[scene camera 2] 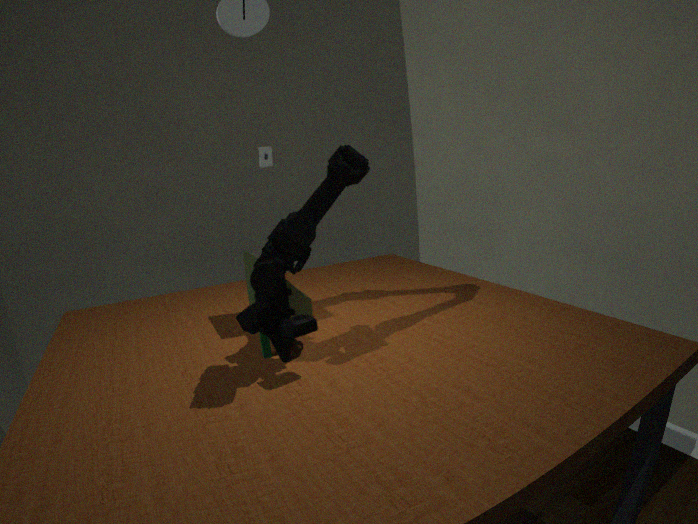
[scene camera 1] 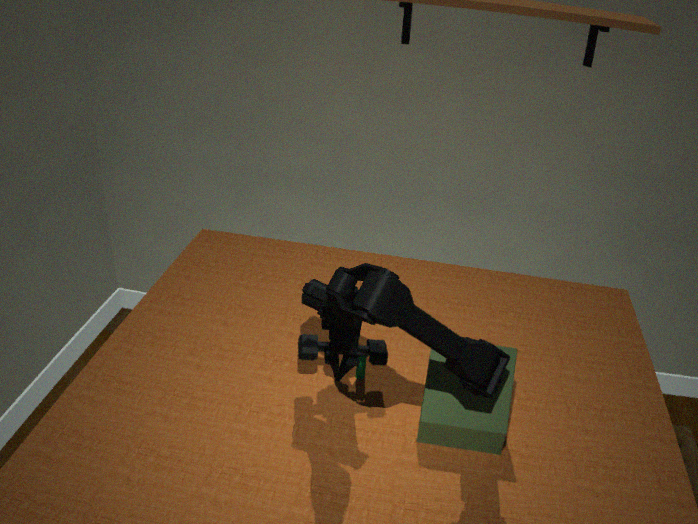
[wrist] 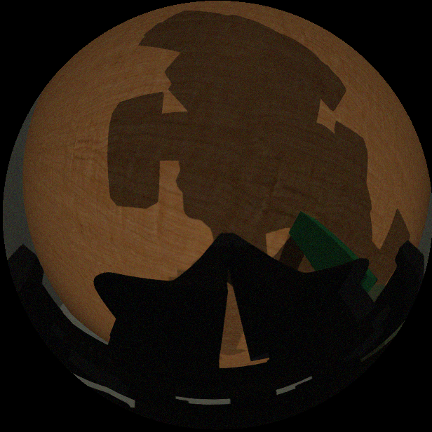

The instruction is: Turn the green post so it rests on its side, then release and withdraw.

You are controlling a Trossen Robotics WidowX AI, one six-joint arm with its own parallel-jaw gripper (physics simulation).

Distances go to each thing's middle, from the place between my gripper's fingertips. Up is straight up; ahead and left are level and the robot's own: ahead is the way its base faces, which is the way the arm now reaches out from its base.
Right now the green post (wrist: 323,249) is 5 cm behind my hand, 3 cm above it and 2 cm to the right of it.
